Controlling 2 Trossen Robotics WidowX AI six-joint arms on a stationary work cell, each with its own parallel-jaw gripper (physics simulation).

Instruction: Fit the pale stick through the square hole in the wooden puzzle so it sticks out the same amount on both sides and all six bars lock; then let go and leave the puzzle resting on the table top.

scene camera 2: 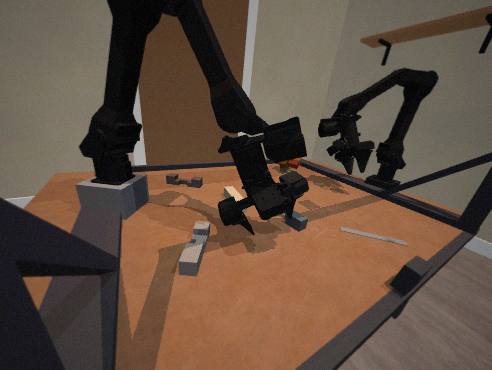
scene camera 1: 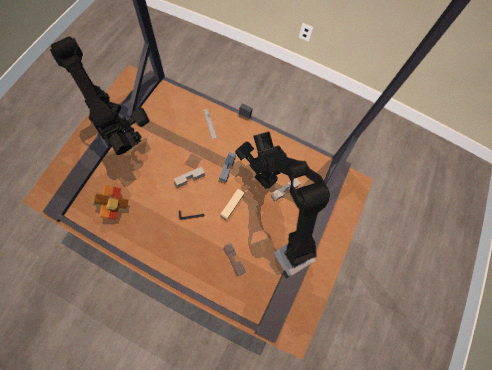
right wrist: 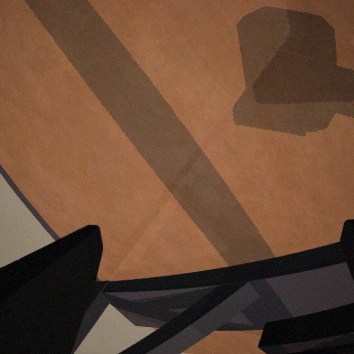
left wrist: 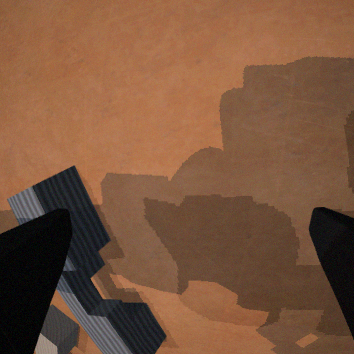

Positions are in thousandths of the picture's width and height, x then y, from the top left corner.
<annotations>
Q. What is the right gripper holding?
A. Nothing.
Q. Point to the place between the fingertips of the left gripper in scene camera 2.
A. At 552,609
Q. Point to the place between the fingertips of the left gripper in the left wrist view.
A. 549,629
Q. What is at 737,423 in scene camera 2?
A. The right gripper.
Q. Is the right gripper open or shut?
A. Open.
</annotations>
